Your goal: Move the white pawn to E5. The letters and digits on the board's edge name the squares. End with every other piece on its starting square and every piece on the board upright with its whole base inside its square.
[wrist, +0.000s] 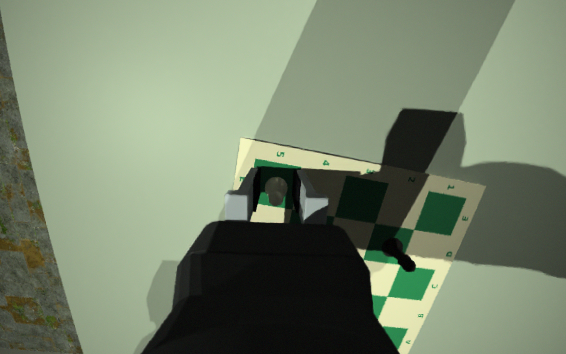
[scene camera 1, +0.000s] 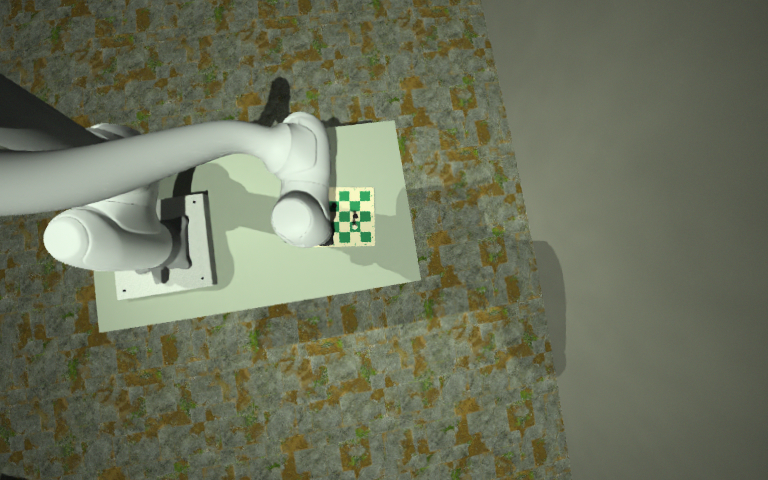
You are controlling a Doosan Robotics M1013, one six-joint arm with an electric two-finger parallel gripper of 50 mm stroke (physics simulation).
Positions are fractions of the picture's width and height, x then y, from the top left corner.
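Scene:
Chessboard: wrist view (0.76,0.61), scene camera 1 (0.47,0.42).

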